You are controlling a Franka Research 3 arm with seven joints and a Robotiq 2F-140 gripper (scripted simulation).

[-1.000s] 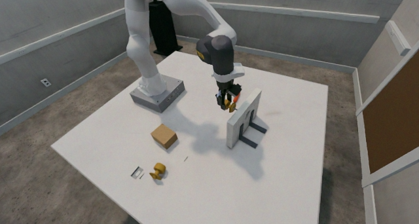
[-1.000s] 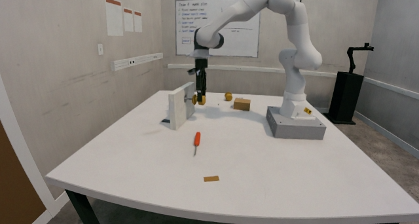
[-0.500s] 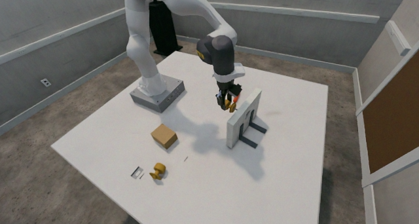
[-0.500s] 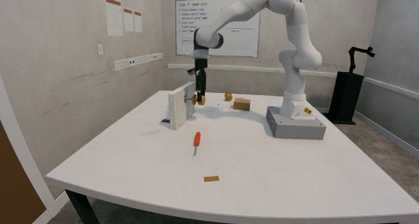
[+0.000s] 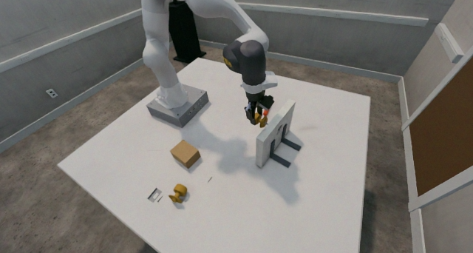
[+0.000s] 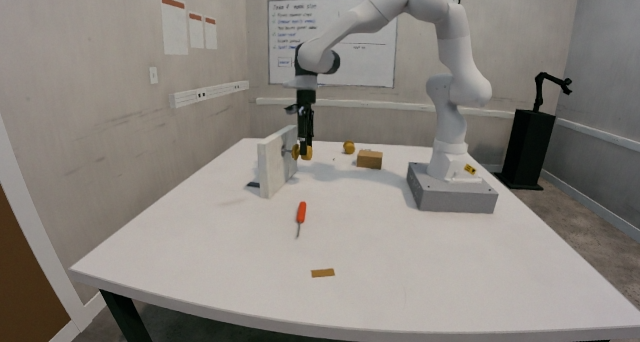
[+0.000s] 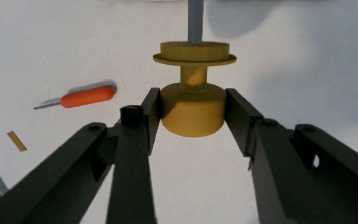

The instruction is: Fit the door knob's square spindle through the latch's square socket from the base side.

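Now: the latch socket 11 cm ahead of my hand, 2 cm below it and 1 cm to the right of it. Round my hand: cardboard box (29 cm to the right, 26 cm behind, 14 cm below); white wooden panel (11 cm ahead, 4 cm below, 1 cm to the right); orange screwdriver (27 cm to the left, 16 cm below, 4 cm behind).
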